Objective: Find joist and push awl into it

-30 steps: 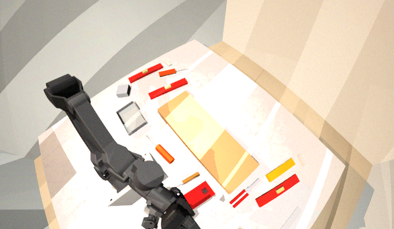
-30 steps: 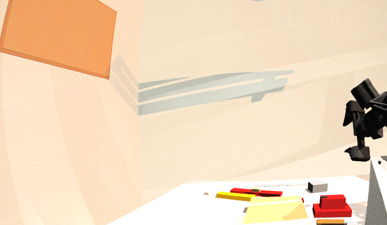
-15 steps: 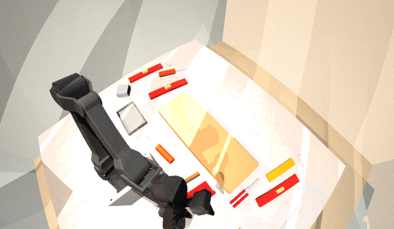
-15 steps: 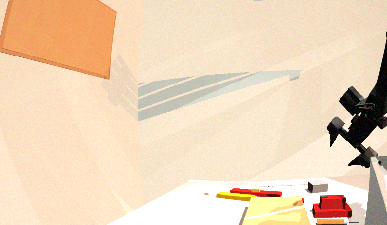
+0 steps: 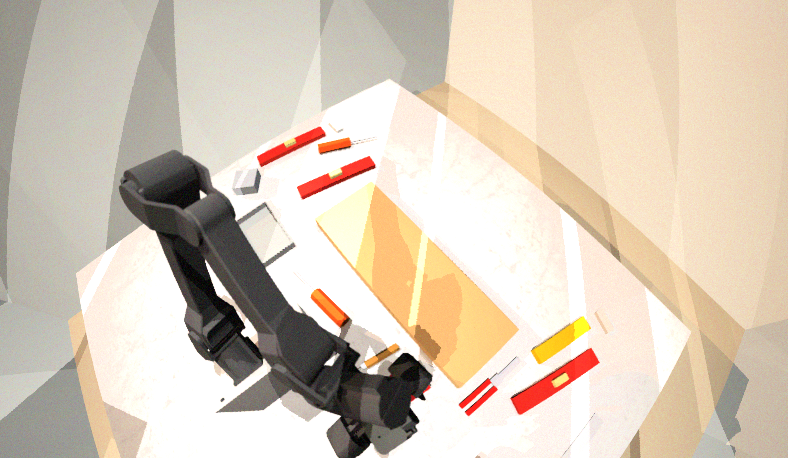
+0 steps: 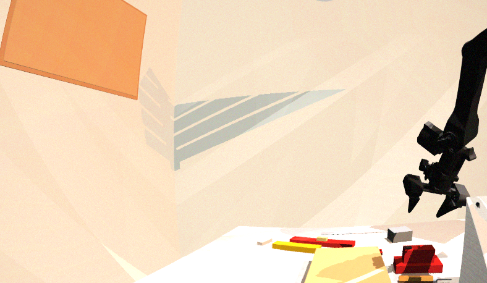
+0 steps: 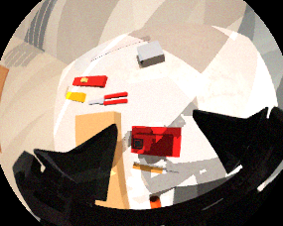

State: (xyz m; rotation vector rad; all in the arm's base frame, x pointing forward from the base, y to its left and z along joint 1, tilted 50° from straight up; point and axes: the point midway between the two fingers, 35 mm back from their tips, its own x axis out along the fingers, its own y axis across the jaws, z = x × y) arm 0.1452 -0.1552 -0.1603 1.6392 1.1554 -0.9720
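The red stud finder lies 9 cm below my gripper tip, 4 cm to the left of it and 4 cm ahead of it. Also, from my gripper tip: yellow block 36 cm ahead, 16 cm to the right, 12 cm below; awl 13 cm to the left, 12 cm below, 2 cm ahead.
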